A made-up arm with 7 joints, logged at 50 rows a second.
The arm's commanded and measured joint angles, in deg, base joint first. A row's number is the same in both.
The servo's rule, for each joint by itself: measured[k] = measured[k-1] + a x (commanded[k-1-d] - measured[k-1]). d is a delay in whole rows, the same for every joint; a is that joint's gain. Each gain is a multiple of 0.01, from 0.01 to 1. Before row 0 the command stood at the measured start. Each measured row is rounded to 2 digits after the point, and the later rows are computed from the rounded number. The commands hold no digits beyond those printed.
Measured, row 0:
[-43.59, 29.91, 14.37, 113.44, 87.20, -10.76, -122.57]
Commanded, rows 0 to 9:
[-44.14, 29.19, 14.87, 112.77, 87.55, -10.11, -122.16]
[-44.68, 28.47, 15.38, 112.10, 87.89, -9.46, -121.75]
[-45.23, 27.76, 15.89, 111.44, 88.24, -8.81, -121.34]
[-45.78, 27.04, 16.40, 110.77, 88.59, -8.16, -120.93]
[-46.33, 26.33, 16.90, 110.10, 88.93, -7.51, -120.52]
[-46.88, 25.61, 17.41, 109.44, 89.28, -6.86, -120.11]
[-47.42, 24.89, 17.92, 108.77, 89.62, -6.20, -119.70]
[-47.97, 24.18, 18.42, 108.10, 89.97, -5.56, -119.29]
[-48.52, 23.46, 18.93, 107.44, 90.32, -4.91, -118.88]
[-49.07, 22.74, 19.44, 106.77, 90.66, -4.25, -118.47]
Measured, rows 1 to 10:
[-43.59, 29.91, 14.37, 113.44, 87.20, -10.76, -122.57]
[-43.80, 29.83, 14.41, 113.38, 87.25, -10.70, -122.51]
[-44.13, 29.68, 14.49, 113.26, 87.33, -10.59, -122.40]
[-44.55, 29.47, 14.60, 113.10, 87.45, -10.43, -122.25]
[-45.02, 29.20, 14.74, 112.89, 87.60, -10.23, -122.07]
[-45.52, 28.88, 14.91, 112.64, 87.77, -9.99, -121.85]
[-46.04, 28.52, 15.11, 112.35, 87.97, -9.71, -121.61]
[-46.56, 28.12, 15.33, 112.03, 88.18, -9.39, -121.34]
[-47.10, 27.69, 15.58, 111.68, 88.41, -9.05, -121.05]
[-47.64, 27.22, 15.85, 111.30, 88.66, -8.68, -120.75]
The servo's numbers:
d 1
a 0.38 0.11 0.08 0.09 0.13 0.09 0.14

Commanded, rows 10 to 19:
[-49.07, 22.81, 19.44, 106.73, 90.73, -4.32, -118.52]
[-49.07, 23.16, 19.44, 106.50, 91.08, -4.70, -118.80]
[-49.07, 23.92, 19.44, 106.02, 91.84, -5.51, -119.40]
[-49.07, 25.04, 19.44, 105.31, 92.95, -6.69, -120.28]
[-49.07, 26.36, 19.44, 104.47, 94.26, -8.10, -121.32]
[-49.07, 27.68, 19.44, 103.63, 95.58, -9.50, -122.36]
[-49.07, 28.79, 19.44, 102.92, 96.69, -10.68, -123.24]
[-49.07, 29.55, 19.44, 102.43, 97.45, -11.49, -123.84]
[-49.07, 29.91, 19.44, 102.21, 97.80, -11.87, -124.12]
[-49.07, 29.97, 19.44, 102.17, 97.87, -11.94, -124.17]
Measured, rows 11 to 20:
[-48.18, 26.73, 16.14, 110.89, 88.92, -8.28, -120.43]
[-48.52, 26.30, 16.40, 110.52, 89.16, -7.92, -120.16]
[-48.73, 25.95, 16.64, 110.16, 89.41, -7.63, -119.97]
[-48.86, 25.73, 16.86, 109.79, 89.73, -7.44, -119.89]
[-48.94, 25.65, 17.07, 109.39, 90.15, -7.37, -119.94]
[-48.99, 25.73, 17.26, 108.95, 90.68, -7.44, -120.13]
[-49.02, 25.94, 17.43, 108.47, 91.32, -7.63, -120.44]
[-49.04, 26.25, 17.59, 107.97, 92.02, -7.90, -120.83]
[-49.05, 26.61, 17.74, 107.47, 92.73, -8.22, -121.25]
[-49.06, 26.97, 17.88, 107.00, 93.39, -8.55, -121.65]

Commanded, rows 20 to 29:
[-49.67, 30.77, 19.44, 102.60, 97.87, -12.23, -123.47]
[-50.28, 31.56, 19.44, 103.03, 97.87, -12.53, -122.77]
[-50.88, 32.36, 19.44, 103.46, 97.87, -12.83, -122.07]
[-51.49, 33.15, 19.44, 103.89, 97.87, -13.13, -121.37]
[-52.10, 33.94, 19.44, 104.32, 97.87, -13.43, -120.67]
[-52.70, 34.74, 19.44, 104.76, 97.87, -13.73, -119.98]
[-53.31, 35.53, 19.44, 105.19, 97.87, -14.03, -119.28]
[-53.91, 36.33, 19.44, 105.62, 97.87, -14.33, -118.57]
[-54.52, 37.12, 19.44, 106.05, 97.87, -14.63, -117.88]
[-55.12, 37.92, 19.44, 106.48, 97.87, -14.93, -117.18]
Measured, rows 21 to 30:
[-49.06, 27.30, 18.00, 106.57, 93.97, -8.86, -122.00]
[-49.29, 27.68, 18.12, 106.21, 94.48, -9.16, -122.21]
[-49.67, 28.11, 18.23, 105.92, 94.92, -9.46, -122.29]
[-50.13, 28.58, 18.33, 105.70, 95.30, -9.76, -122.26]
[-50.65, 29.08, 18.42, 105.54, 95.63, -10.06, -122.14]
[-51.20, 29.61, 18.50, 105.43, 95.92, -10.36, -121.93]
[-51.77, 30.17, 18.58, 105.37, 96.17, -10.66, -121.66]
[-52.36, 30.76, 18.65, 105.35, 96.39, -10.96, -121.33]
[-52.95, 31.37, 18.71, 105.37, 96.58, -11.26, -120.94]
[-53.55, 32.00, 18.77, 105.43, 96.75, -11.56, -120.51]

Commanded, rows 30 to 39:
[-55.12, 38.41, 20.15, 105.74, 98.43, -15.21, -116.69]
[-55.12, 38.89, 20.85, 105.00, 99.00, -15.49, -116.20]
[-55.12, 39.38, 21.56, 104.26, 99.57, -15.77, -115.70]
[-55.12, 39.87, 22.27, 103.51, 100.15, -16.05, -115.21]
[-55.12, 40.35, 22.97, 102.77, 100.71, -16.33, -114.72]
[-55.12, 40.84, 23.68, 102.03, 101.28, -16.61, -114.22]
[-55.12, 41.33, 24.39, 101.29, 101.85, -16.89, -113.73]
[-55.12, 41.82, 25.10, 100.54, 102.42, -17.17, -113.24]
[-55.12, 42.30, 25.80, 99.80, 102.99, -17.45, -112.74]
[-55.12, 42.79, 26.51, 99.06, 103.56, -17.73, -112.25]
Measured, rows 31 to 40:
[-54.15, 32.65, 18.82, 105.52, 96.90, -11.86, -120.04]
[-54.52, 33.28, 18.93, 105.54, 97.10, -12.16, -119.57]
[-54.75, 33.90, 19.08, 105.49, 97.35, -12.46, -119.10]
[-54.89, 34.50, 19.28, 105.38, 97.64, -12.76, -118.62]
[-54.98, 35.09, 19.52, 105.21, 97.97, -13.06, -118.14]
[-55.03, 35.67, 19.80, 104.99, 98.33, -13.35, -117.66]
[-55.06, 36.24, 20.11, 104.72, 98.71, -13.64, -117.18]
[-55.08, 36.80, 20.45, 104.41, 99.12, -13.93, -116.70]
[-55.10, 37.35, 20.82, 104.06, 99.55, -14.22, -116.22]
[-55.11, 37.89, 21.22, 103.68, 100.00, -14.51, -115.73]

